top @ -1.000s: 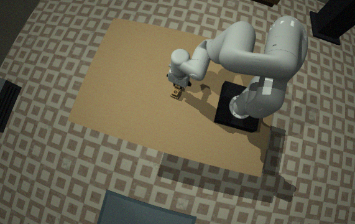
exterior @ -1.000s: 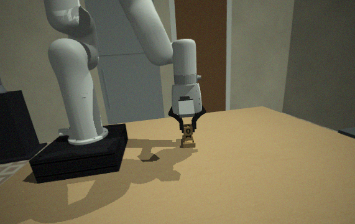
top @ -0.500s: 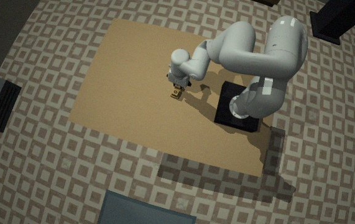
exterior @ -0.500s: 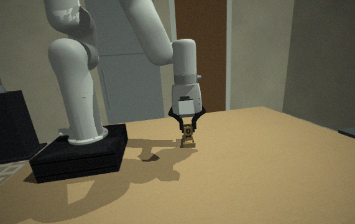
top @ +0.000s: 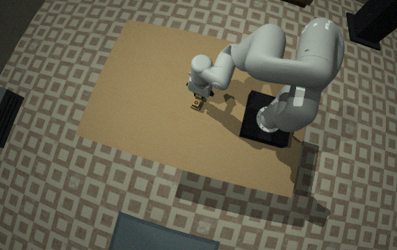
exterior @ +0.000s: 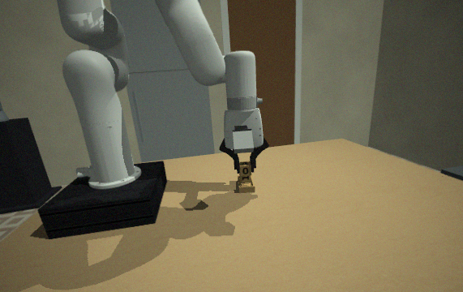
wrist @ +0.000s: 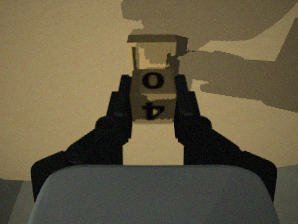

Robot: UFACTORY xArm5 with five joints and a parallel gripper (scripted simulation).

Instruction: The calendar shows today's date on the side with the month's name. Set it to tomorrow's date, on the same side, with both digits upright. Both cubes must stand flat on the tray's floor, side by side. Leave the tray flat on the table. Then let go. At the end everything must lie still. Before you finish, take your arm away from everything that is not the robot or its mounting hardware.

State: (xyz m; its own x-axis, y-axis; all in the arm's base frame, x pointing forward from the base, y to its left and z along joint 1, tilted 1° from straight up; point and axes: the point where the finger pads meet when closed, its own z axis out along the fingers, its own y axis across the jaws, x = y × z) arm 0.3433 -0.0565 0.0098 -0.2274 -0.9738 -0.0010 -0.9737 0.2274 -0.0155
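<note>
Right now my hand is 1 cm above the wooden date cube. From my hand the other things lie so: wooden calendar tray (2 cm to the left, 7 cm below).
</note>
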